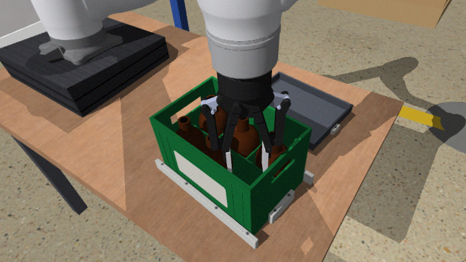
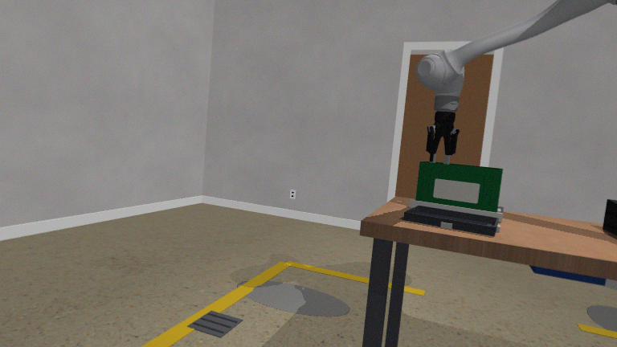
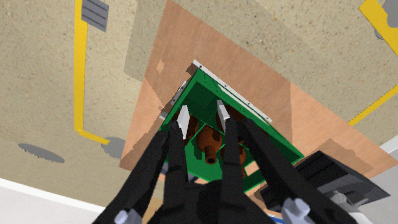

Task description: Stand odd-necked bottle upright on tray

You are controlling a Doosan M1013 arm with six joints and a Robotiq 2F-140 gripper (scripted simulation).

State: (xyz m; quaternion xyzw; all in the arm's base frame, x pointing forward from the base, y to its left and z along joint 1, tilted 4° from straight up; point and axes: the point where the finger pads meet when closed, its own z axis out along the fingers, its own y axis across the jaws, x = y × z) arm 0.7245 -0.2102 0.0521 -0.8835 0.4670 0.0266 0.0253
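Right now the crate is 90 mm below my hand, 80 mm behind it and 60 mm to the left of it. The rest, counted from my hand: grey tray (340 mm to the left, 160 mm below, 40 mm behind).
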